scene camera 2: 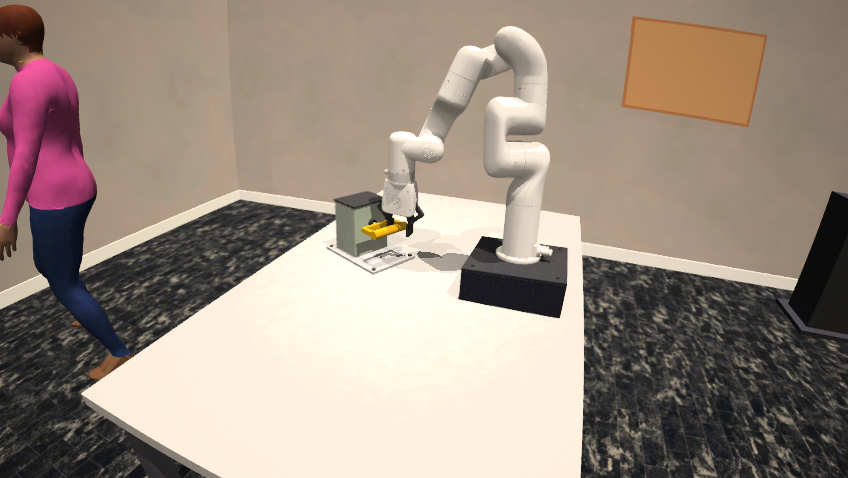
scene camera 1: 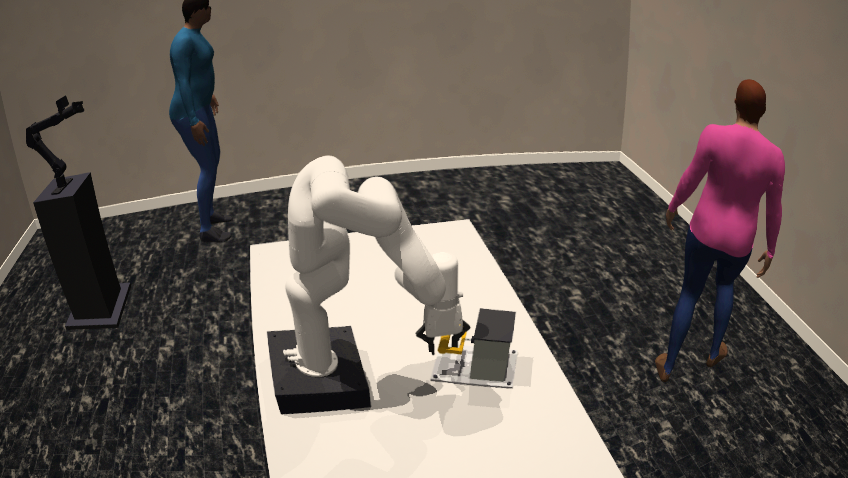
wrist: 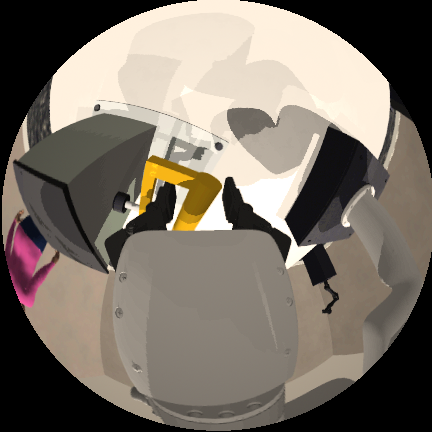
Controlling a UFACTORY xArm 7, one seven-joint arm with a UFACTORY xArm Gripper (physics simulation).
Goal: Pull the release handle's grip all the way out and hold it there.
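The release handle is a yellow rectangular frame with a thick round grip bar (scene camera 1: 451, 350) (scene camera 2: 387, 230) (wrist: 198, 200). A thin pale rod (wrist: 131, 205) runs from a black collar on the grey-green box (scene camera 1: 489, 359) (scene camera 2: 349, 228) (wrist: 97, 142) to the frame, which stands out from the box. My gripper (scene camera 1: 444, 349) (scene camera 2: 399, 229) (wrist: 199, 185) points down and is partly open. One black finger reaches inside the yellow frame, between box and grip bar; the other is on the bar's outer side, towards the robot base. In the wrist view gaps show on both sides of the bar. The gripper body hides the handle's near end.
The box has a dark sloped lid and stands on a clear base plate (scene camera 1: 438, 375) (scene camera 2: 374, 269) bolted to the white table (scene camera 1: 356, 439) (scene camera 2: 356, 356). The arm's black base block (scene camera 1: 323, 394) (scene camera 2: 513, 290) (wrist: 322, 185) stands on the gripper's other side. Two people stand off the table.
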